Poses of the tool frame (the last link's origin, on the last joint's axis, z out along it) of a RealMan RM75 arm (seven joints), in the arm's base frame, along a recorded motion.
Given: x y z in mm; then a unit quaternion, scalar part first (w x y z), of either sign.
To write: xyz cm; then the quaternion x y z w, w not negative. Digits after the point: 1 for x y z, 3 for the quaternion.
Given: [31, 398, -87, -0.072, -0.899, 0.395, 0.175]
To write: [3.1, 39.8, -8.7, 0.899, -0.395, -0.175, 0.072]
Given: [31, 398, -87, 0.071, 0.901, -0.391, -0.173]
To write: [3.1, 39.8, -8.7, 0.901, -0.391, -0.173, 0.071]
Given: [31, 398, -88, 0.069, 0.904, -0.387, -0.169]
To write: [3.1, 39.8, -8.8, 0.904, -0.387, -0.169, 0.069]
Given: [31, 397, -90, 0.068, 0.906, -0.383, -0.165]
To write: [3.1, 39.7, -9.0, 0.906, -0.383, -0.165, 0.068]
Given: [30, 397, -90, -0.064, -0.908, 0.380, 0.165]
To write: [3.0, 39.7, -9.0, 0.908, -0.380, -0.165, 0.064]
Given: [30, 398, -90, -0.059, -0.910, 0.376, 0.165]
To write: [3.0, 39.8, -9.0, 0.910, -0.376, -0.165, 0.059]
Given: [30, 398, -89, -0.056, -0.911, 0.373, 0.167]
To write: [3.0, 39.8, -8.9, 0.911, -0.373, -0.167, 0.056]
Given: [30, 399, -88, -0.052, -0.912, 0.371, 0.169]
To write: [3.0, 39.9, -8.8, 0.912, -0.371, -0.169, 0.052]
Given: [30, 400, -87, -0.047, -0.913, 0.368, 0.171]
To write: [3.0, 40.0, -8.7, 0.913, -0.368, -0.171, 0.047]
